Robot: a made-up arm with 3 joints. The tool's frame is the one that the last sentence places.
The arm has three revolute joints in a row. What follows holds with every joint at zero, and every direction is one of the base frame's. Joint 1 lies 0.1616 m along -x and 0.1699 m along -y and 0.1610 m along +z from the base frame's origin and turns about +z. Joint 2 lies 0.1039 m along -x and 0.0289 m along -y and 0.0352 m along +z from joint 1 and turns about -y. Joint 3 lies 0.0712 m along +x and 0.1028 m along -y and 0.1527 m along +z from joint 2 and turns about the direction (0.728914, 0.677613, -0.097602). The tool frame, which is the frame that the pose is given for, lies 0.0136 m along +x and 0.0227 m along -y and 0.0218 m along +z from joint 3; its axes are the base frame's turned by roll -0.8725, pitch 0.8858 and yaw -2.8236 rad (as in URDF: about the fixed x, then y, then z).
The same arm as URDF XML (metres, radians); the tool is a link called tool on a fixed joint. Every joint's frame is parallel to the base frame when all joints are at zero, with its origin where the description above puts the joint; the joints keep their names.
<robot name="arm">
<joint name="joint 1" type="continuous"><parent link="base_link"/><child link="link1"/><origin xyz="-0.1616 -0.1699 0.161" rpy="0 0 0"/><axis xyz="0 0 1"/></joint>
<joint name="joint 2" type="continuous"><parent link="link1"/><child link="link2"/><origin xyz="-0.1039 -0.0289 0.0352" rpy="0 0 0"/><axis xyz="0 -1 0"/></joint>
<joint name="joint 3" type="continuous"><parent link="link2"/><child link="link3"/><origin xyz="0.0712 -0.1028 0.1527" rpy="0 0 0"/><axis xyz="0.728914 0.677613 -0.097602"/></joint>
<joint name="tool_joint" type="fixed"><parent link="link3"/><child link="tool"/><origin xyz="0.0136 -0.0227 0.0218" rpy="-0.8725 0.8858 -2.8236"/></joint>
<link name="base_link"/>
<link name="link1"/>
<link name="link2"/>
<link name="link3"/>
<link name="tool"/>
</robot>

